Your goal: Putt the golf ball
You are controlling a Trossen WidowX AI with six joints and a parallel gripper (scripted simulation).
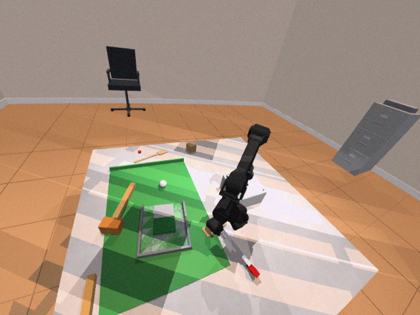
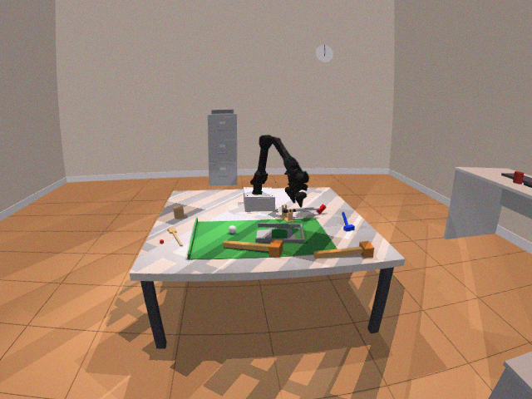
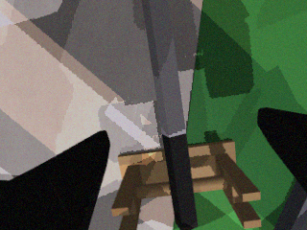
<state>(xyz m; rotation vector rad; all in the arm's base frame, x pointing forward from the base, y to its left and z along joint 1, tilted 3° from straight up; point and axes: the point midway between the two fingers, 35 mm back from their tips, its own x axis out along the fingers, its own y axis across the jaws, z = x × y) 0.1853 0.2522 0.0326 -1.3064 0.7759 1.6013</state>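
Right now my gripper tip is 30 mm past the red putter, 50 mm to the right of it and 40 mm above it. The rest, counted from my gripper tip: blue putter 70 mm ahead, 300 mm to the left, 70 mm below; small wooden rack 20 mm ahead, 60 mm to the right, 50 mm below; white golf ball 260 mm ahead, 360 mm to the right, 60 mm below.
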